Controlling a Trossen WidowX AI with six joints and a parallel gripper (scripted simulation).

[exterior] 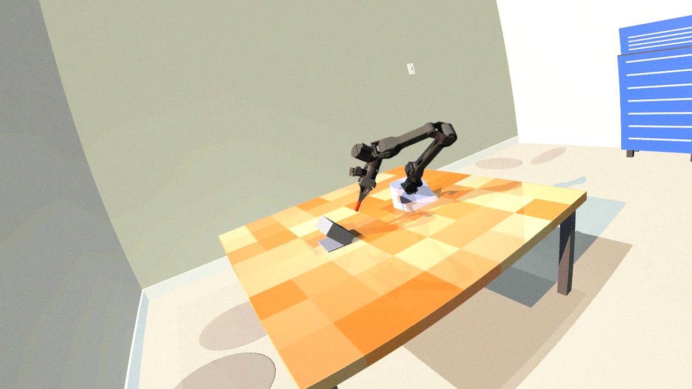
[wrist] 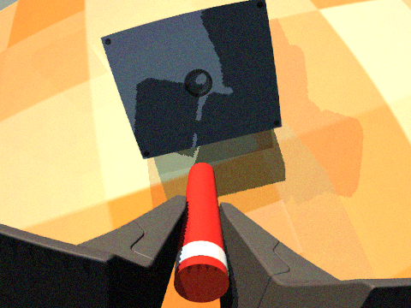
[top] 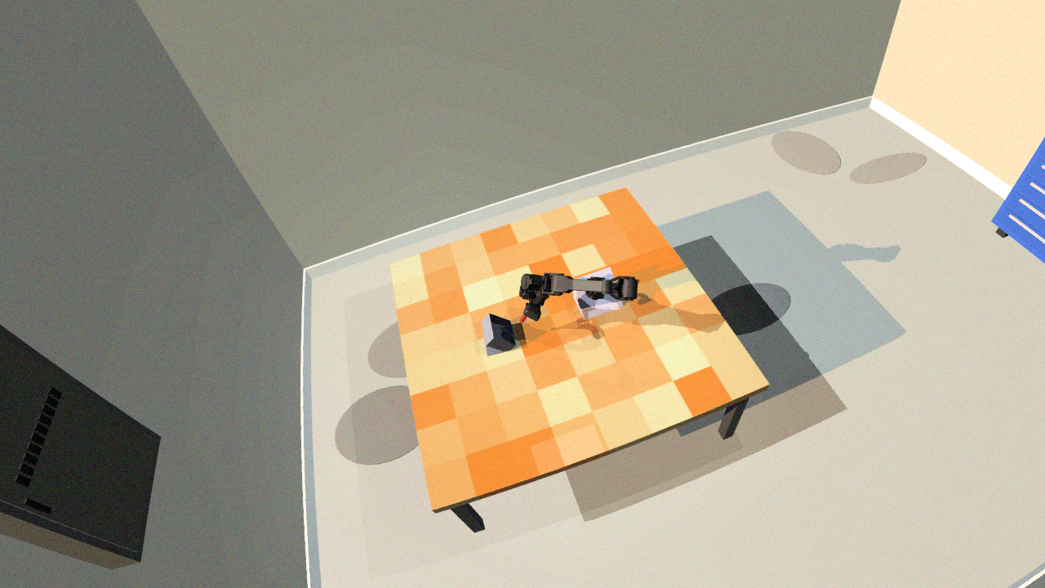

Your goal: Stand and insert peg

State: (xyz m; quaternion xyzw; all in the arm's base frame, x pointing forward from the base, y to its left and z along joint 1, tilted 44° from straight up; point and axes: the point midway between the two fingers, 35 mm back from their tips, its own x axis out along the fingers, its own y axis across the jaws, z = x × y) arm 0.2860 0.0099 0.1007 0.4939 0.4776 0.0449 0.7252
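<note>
The dark sloped panel lies 13 cm ahead of my gripper tip, 2 cm to the right of it and 8 cm below it. From my gripper tip the other things lie so: red peg: 1 cm behind, 1 cm above.
</note>
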